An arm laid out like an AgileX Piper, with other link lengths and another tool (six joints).
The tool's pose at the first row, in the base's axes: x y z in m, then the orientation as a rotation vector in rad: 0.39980, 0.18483, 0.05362, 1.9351, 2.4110, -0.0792
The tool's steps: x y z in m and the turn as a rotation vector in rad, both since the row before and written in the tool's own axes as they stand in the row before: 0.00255, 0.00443, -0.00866, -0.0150, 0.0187, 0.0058; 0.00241, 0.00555, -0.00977, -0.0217, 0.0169, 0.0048; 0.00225, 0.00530, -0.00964, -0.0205, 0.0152, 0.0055; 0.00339, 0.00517, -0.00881, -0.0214, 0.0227, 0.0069; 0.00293, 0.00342, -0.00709, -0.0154, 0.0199, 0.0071; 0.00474, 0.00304, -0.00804, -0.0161, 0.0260, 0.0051; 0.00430, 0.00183, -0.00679, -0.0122, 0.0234, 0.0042; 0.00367, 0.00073, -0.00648, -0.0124, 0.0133, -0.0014; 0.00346, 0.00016, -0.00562, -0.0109, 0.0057, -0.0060; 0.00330, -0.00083, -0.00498, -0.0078, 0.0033, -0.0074
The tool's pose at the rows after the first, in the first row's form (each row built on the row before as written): 0.40352, 0.18888, 0.06204, 1.9452, 2.4103, -0.0429; 0.40827, 0.19289, 0.07171, 1.9501, 2.4060, -0.0001; 0.41266, 0.19646, 0.08141, 1.9552, 2.4001, 0.0396; 0.41658, 0.20091, 0.09039, 1.9646, 2.3965, 0.0878; 0.41887, 0.20433, 0.09771, 1.9752, 2.3936, 0.1263; 0.42030, 0.20923, 0.10609, 1.9852, 2.3955, 0.1719; 0.42067, 0.21332, 0.11324, 1.9944, 2.3984, 0.2105; 0.42007, 0.21644, 0.12002, 1.9925, 2.4002, 0.2388; 0.41897, 0.21924, 0.12590, 1.9826, 2.4026, 0.2572; 0.41694, 0.22173, 0.13100, 1.9713, 2.4066, 0.2695
